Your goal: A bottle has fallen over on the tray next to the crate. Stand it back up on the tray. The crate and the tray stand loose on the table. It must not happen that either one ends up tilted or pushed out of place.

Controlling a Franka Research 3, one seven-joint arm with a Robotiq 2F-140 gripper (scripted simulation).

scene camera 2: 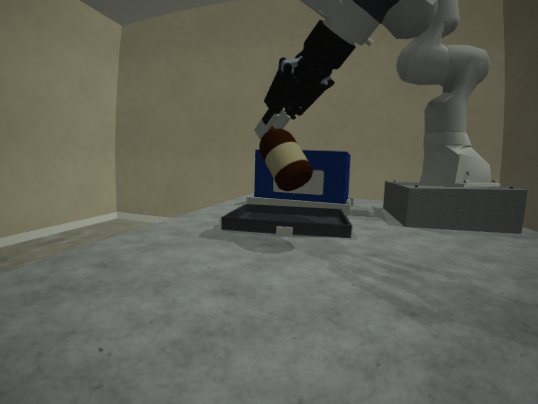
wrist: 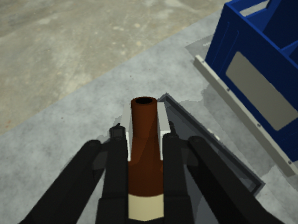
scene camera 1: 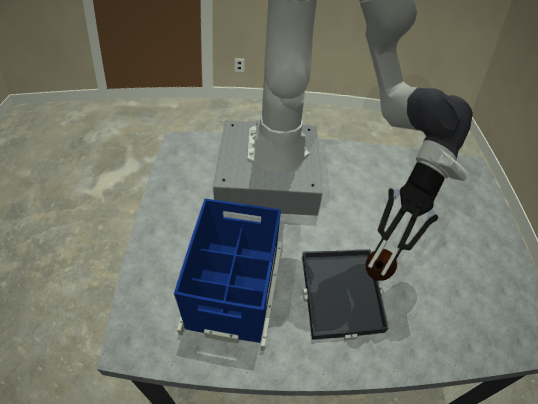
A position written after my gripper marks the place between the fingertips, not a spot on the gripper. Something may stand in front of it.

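Note:
Dark grey tray [scene camera 1: 343,296] [scene camera 2: 308,221]. Brown bottle [scene camera 2: 289,167] [wrist: 145,170]. Blue crate [scene camera 1: 241,313] [scene camera 2: 329,183]. My gripper [scene camera 2: 264,135].

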